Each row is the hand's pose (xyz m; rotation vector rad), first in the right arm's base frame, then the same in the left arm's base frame.
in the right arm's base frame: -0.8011 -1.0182 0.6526 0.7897 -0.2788 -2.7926
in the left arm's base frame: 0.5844 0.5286 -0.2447 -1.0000 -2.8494 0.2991
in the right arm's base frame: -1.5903 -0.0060 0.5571 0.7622 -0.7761 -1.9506
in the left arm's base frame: -0.5079 -0.1251 -0.4344 -1.9087 -2.0456 0.6125
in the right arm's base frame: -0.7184 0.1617 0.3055 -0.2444 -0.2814 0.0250
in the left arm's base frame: 0.0539 -0.4916 0.1993 2.7089 -0.6631 0.1784
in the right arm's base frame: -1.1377 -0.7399 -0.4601 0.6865 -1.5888 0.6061
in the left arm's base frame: -0.2393 0.6566 0.6120 -1.7809 0.8970 1.1113
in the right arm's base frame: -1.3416 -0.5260 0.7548 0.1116 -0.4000 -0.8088
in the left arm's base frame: -0.0193 0.2233 -0.5401 2.9254 0.6002 -0.0272
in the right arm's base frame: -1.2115 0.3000 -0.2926 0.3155 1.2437 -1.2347
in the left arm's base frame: -0.6443 -0.3138 0.5168 1.7057 1.3680 1.8323
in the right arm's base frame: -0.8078 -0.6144 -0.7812 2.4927 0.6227 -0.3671
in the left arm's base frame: -0.1392 0.5173 1.0572 -0.6725 -0.6573 -0.9494
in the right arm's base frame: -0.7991 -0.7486 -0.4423 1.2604 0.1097 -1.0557
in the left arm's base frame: 0.0530 0.5532 0.7495 -1.9906 -1.1597 -0.6709
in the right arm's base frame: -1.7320 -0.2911 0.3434 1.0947 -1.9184 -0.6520
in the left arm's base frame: -0.5972 0.2339 -0.3332 -1.5799 -0.4935 1.4182
